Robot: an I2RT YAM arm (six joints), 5 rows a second.
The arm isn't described. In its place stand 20 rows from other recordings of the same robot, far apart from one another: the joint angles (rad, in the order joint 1, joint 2, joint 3, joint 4, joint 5, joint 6), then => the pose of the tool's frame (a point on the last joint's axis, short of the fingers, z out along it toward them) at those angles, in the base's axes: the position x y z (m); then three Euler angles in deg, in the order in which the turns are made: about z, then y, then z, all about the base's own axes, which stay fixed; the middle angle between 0 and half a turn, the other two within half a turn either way.
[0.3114, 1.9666, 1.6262, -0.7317, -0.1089, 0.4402] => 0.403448 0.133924 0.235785 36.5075 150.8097 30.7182
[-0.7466, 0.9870, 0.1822, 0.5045, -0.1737, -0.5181] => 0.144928 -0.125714 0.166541 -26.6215 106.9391 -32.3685
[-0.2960, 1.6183, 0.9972, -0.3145, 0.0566, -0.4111] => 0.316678 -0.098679 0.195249 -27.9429 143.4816 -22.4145
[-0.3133, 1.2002, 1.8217, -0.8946, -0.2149, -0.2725] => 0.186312 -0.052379 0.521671 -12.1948 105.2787 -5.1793
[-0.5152, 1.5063, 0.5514, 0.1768, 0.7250, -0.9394] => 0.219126 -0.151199 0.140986 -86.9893 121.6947 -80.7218
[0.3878, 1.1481, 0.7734, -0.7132, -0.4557, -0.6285] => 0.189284 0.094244 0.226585 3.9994 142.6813 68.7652
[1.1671, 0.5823, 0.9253, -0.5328, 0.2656, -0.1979] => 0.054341 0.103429 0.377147 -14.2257 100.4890 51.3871
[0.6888, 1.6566, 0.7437, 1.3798, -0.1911, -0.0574] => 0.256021 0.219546 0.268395 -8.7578 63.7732 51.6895
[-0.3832, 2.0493, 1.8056, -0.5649, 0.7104, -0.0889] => 0.421231 -0.194841 0.273913 -39.4315 123.2539 -73.2013
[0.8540, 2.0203, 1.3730, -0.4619, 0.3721, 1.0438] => 0.281786 0.303665 0.155448 23.6427 146.5192 7.7028
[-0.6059, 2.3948, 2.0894, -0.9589, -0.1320, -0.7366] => 0.412365 -0.280000 0.172195 -19.6220 160.9269 -10.9636
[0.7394, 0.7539, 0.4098, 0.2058, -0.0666, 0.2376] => 0.136491 0.127686 0.252940 14.1442 97.9063 46.2171
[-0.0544, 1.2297, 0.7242, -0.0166, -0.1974, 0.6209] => 0.269479 -0.007682 0.241836 42.0129 119.2760 9.8765
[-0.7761, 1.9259, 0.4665, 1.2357, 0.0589, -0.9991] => 0.216525 -0.215472 0.099920 -58.0115 102.7945 -47.9280
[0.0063, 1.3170, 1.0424, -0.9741, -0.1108, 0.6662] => 0.240401 0.005451 0.256606 56.5025 160.5199 19.7253
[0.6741, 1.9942, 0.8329, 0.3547, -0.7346, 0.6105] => 0.258971 0.237448 0.080839 69.9454 122.3948 91.1678
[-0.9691, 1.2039, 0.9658, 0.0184, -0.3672, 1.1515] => 0.170265 -0.225393 0.337085 70.5595 101.7363 -34.0150
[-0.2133, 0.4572, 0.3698, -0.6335, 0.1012, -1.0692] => 0.111253 -0.027777 0.196204 -66.3334 131.0475 -19.9196
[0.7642, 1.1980, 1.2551, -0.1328, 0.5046, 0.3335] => 0.206747 0.174323 0.425299 17.0082 93.7959 14.8044
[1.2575, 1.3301, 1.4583, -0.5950, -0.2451, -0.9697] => 0.080946 0.277889 0.411877 -48.5880 115.8859 87.6968
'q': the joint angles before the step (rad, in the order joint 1, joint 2, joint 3, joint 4, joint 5, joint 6). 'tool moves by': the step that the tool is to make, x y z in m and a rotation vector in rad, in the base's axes. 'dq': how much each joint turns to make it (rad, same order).
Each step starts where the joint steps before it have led.
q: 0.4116, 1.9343, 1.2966, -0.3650, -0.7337, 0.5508
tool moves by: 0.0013, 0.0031, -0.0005, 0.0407, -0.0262, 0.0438
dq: 0.0029, 0.0083, 0.0005, 0.0297, -0.0448, -0.0269
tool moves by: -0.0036, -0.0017, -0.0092, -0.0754, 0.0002, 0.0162
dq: 0.0031, 0.0127, -0.0001, -0.0622, 0.0518, -0.0648
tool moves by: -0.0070, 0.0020, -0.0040, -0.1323, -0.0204, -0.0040
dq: 0.0208, -0.0038, 0.0014, -0.0712, 0.1257, -0.0479
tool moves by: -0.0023, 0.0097, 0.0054, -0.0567, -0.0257, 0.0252
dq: 0.0290, 0.0029, 0.0348, -0.0485, 0.0579, -0.0275
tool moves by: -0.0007, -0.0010, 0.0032, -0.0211, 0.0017, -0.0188
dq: 0.0004, -0.0080, 0.0050, -0.0182, 0.0244, 0.0115
